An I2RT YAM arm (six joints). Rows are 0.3 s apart.
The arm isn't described. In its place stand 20 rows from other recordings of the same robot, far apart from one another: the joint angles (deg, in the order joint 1, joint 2, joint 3, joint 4, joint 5, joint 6), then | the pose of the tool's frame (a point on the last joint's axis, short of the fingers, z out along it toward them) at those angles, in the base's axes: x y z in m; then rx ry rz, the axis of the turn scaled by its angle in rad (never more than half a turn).
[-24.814 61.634 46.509 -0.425 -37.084 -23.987] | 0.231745, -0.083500, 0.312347, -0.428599, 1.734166, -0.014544
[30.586 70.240 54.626 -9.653 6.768 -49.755] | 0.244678, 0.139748, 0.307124, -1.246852, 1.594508, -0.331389
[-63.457 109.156 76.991 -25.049 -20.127 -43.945] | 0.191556, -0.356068, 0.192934, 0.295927, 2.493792, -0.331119
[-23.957 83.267 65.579 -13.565 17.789 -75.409] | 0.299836, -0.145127, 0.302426, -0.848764, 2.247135, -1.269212
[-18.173 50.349 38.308 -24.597 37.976 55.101] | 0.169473, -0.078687, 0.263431, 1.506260, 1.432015, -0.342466
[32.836 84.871 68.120 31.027 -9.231 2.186] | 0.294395, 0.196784, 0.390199, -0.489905, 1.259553, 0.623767
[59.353 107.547 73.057 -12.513 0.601 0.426] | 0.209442, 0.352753, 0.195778, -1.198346, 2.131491, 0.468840
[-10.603 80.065 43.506 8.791 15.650 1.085] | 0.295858, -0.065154, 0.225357, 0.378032, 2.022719, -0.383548
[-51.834 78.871 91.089 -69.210 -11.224 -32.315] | 0.163103, -0.196307, 0.391689, 0.361622, 2.543478, -0.322549
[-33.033 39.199 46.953 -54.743 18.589 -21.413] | 0.097410, -0.076875, 0.294077, 0.412807, 2.466945, -0.813159
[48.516 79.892 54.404 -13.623 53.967 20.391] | 0.216520, 0.201409, 0.262245, -0.015230, 1.961860, -0.287307
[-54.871 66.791 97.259 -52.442 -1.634 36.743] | 0.114953, -0.161621, 0.491075, 1.391015, 1.378658, -0.180622
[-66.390 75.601 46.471 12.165 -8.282 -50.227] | 0.125670, -0.274707, 0.270484, 0.180720, 2.060274, -1.222593
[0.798 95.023 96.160 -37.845 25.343 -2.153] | 0.372169, -0.010055, 0.377873, 0.188905, 2.176188, -0.500876
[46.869 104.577 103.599 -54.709 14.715 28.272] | 0.275661, 0.281032, 0.335251, -0.306499, 2.490577, 0.215370
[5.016 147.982 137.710 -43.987 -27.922 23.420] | 0.553620, 0.065326, 0.183225, 0.205054, 2.537940, 0.812641
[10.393 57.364 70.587 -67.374 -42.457 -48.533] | 0.154145, 0.052704, 0.368999, -1.359334, 1.828704, 0.591079
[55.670 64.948 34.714 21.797 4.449 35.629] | 0.148009, 0.211834, 0.265074, -0.260603, 1.830781, 1.089848
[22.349 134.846 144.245 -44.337 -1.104 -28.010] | 0.488010, 0.201377, 0.337120, -0.937675, 1.968773, -0.035147
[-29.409 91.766 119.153 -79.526 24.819 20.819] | 0.239476, -0.152141, 0.459417, 1.207910, 2.141095, -0.600840
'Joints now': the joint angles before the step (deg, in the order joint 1, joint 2, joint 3, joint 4, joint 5, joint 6). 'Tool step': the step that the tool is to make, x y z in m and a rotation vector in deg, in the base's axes. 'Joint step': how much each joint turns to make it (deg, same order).
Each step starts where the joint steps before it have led.
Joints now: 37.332 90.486 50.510 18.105 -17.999 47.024
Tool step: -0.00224 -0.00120 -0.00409 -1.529 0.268 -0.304
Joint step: 0.147 -0.177 -0.585 -0.986 0.820 -0.837
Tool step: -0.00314 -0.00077 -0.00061 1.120 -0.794 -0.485
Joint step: 0.271 -0.532 -1.351 2.332 0.544 0.691
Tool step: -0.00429 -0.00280 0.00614 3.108 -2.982 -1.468
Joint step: 0.209 -1.567 -2.036 5.059 1.373 1.193
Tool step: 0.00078 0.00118 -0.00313 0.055 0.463 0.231
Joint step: 0.049 0.655 -0.055 0.450 -0.272 0.269
